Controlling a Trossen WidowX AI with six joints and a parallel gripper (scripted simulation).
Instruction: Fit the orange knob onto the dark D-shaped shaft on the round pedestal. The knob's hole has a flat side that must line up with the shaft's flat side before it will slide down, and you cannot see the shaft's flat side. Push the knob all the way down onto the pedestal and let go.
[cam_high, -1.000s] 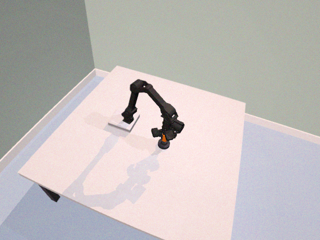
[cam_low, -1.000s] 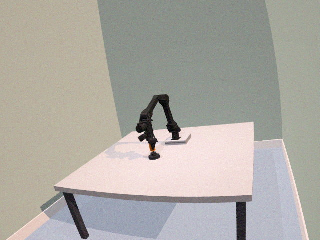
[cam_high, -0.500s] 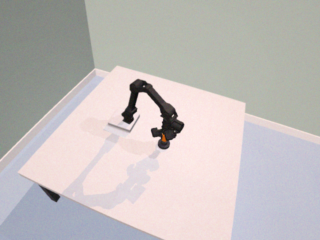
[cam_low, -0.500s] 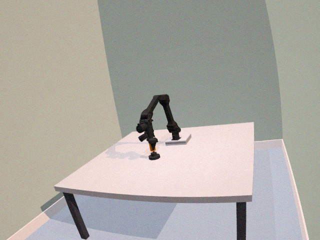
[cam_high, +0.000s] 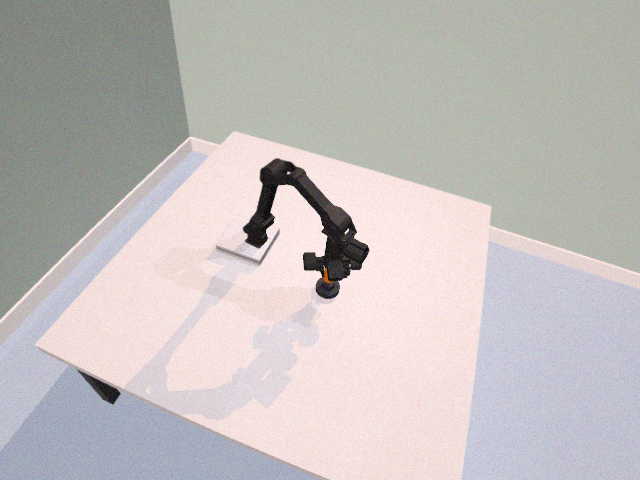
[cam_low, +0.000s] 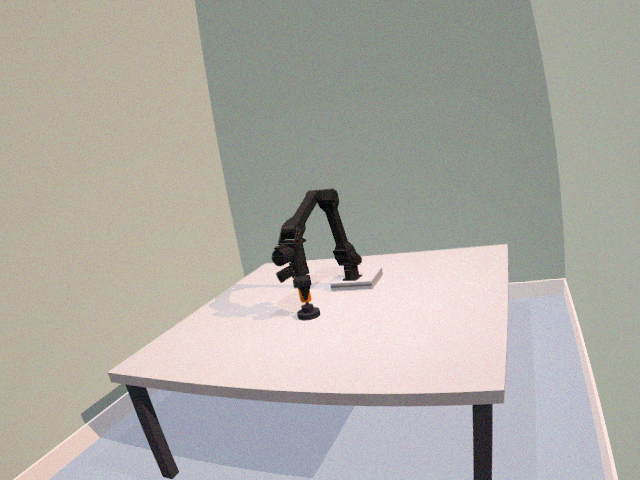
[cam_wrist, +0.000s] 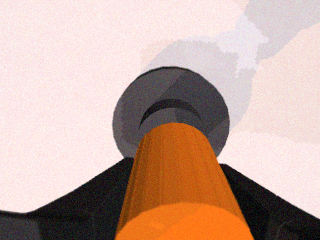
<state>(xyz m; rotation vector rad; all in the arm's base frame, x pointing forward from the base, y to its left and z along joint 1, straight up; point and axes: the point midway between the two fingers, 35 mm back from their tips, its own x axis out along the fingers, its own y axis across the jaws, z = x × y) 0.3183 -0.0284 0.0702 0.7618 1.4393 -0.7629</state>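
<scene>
Now: the orange knob 2 cm above my gripper tip. Round my gripper tip: round pedestal 4 cm below.
</scene>
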